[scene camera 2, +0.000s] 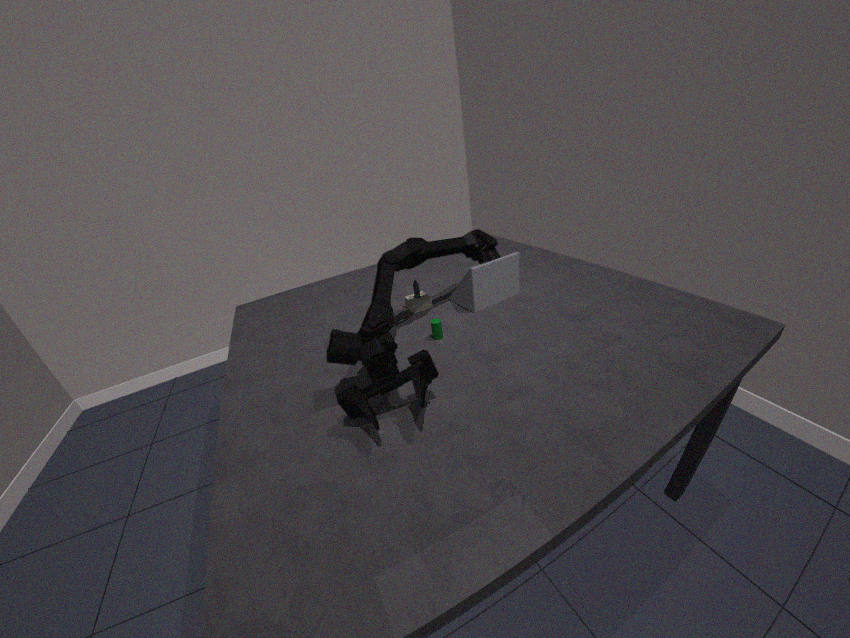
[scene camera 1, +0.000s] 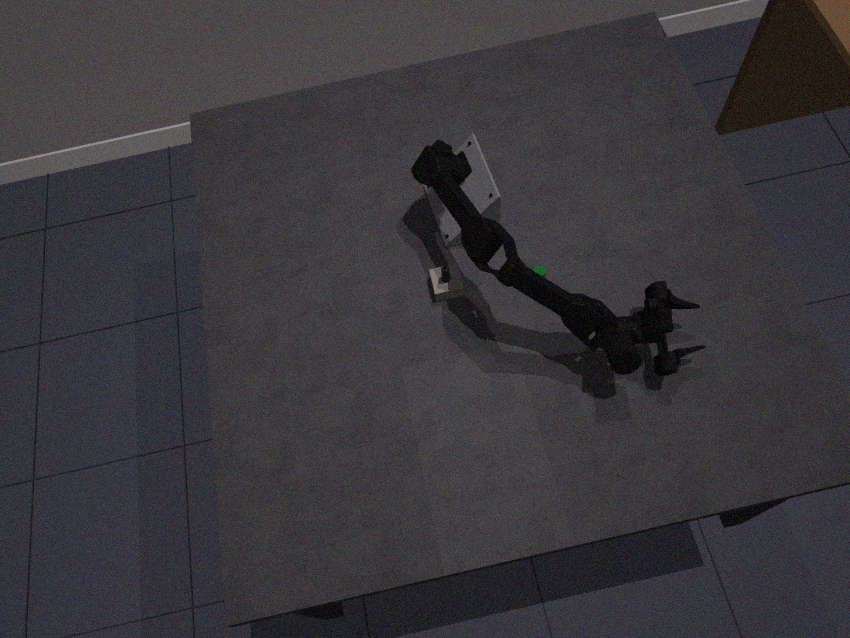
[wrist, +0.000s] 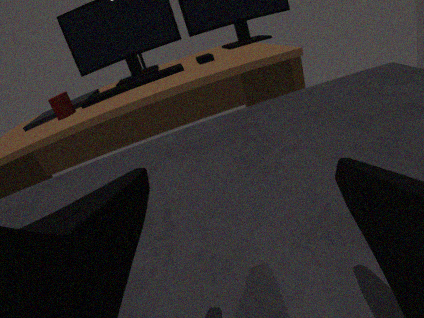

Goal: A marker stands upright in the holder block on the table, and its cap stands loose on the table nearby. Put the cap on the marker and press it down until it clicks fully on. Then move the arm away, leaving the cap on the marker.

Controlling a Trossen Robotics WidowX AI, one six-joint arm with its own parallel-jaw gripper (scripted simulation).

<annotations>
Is my gripper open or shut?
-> Open.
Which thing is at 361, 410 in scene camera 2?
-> My gripper.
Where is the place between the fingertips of my gripper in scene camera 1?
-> At 702, 326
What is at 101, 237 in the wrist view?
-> My gripper.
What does my gripper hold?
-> Nothing.
</annotations>
